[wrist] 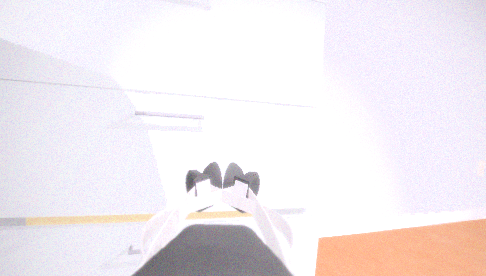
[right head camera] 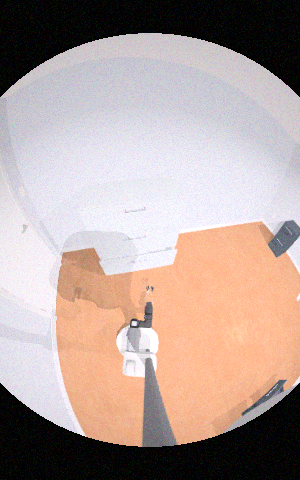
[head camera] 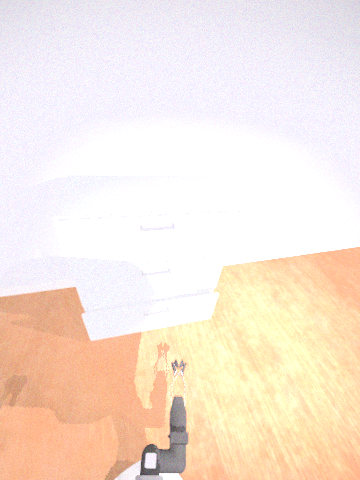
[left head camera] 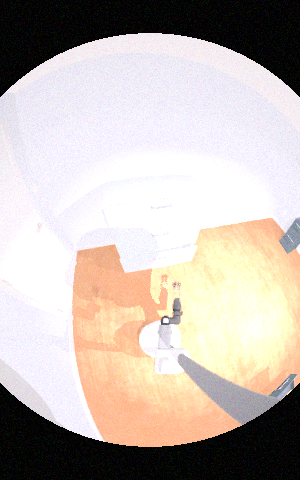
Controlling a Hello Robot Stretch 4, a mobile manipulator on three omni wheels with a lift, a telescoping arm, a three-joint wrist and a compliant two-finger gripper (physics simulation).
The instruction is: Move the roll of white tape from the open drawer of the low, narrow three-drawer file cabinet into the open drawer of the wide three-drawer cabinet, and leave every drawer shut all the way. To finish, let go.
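Frame: origin at the robot's base, x ahead, y left, z up, level; centimetres.
Where they show: gripper, fingertip midpoint: (wrist: 223, 178) (right head camera: 149, 284) (head camera: 178, 359) (left head camera: 176, 281).
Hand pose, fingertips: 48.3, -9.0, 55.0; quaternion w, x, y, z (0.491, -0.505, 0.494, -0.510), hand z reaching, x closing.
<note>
After its pixels a point has its place, as x, y, z.
The wide white three-drawer cabinet (head camera: 190, 247) {101.1, -13.4, 75.5} (left head camera: 180, 220) {101.2, -13.6, 72.2} (right head camera: 155, 225) {100.8, -12.1, 70.4} (wrist: 260, 150) {102.8, -19.8, 51.9} stands against the wall. Its bottom drawer (head camera: 192, 312) {97.0, -22.7, 15.5} (left head camera: 177, 263) {95.8, -20.3, 3.7} (right head camera: 155, 265) {95.4, -16.2, 5.6} sticks out a little; the two upper drawers look shut. In the wrist view a thin yellow strip shows at the drawer's gap. My gripper (head camera: 179, 367) (left head camera: 176, 285) {48.3, -9.0, 55.0} (right head camera: 149, 288) {48.3, -9.0, 55.0} (wrist: 223, 178) {48.3, -9.0, 55.0} is shut and holds nothing, in front of the cabinet and apart from it. Part of a dark cabinet (left head camera: 284, 387) (right head camera: 265, 397) with a drawer front sticking out shows at the lower right. The white tape does not show.
Another dark narrow cabinet (left head camera: 290, 237) {130.7, -275.5, 30.8} (right head camera: 283, 239) {126.3, -276.9, 40.0} stands by the wall at the far right. Wooden floor (head camera: 280, 350) {80.2, -92.3, -2.7} (right head camera: 215, 300) {46.9, -96.3, -2.6} lies in front of and right of the white cabinet. A white door and wall are on the left. My mast (left head camera: 220, 385) {-6.1, -8.5, 122.5} (right head camera: 156, 405) {-5.5, -10.2, 127.3} crosses the lower part of the side head views.
</note>
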